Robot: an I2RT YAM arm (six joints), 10 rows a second.
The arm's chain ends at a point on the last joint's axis. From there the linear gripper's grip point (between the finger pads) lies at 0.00 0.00 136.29 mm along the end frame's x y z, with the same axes.
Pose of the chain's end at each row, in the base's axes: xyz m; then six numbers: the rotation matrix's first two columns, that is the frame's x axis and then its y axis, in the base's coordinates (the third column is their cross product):
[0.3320, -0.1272, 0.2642, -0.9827, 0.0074, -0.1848, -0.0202, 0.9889, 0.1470]
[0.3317, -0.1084, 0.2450, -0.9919, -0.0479, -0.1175, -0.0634, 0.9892, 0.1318]
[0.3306, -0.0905, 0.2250, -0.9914, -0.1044, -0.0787, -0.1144, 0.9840, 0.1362]
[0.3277, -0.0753, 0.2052, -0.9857, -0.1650, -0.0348, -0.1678, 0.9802, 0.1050]
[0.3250, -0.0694, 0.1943, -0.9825, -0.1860, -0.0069, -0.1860, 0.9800, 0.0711]
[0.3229, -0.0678, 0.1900, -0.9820, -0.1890, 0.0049, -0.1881, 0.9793, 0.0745]
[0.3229, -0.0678, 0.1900, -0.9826, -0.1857, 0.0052, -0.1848, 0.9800, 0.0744]
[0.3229, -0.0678, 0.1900, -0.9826, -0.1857, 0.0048, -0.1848, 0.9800, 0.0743]
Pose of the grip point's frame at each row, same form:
[0.3571, -0.1070, 0.1318, -0.9827, 0.0074, -0.1848, -0.0202, 0.9889, 0.1470]
[0.3467, -0.0896, 0.1109, -0.9919, -0.0479, -0.1175, -0.0634, 0.9892, 0.1318]
[0.3392, -0.0709, 0.0904, -0.9914, -0.1044, -0.0787, -0.1144, 0.9840, 0.1362]
[0.3300, -0.0604, 0.0697, -0.9857, -0.1650, -0.0348, -0.1678, 0.9802, 0.1050]
[0.3241, -0.0597, 0.0584, -0.9825, -0.1860, -0.0069, -0.1860, 0.9800, 0.0711]
[0.3203, -0.0580, 0.0541, -0.9820, -0.1890, 0.0049, -0.1881, 0.9793, 0.0745]
[0.3203, -0.0580, 0.0541, -0.9826, -0.1857, 0.0052, -0.1848, 0.9800, 0.0744]
[0.3204, -0.0580, 0.0541, -0.9826, -0.1857, 0.0048, -0.1848, 0.9800, 0.0743]

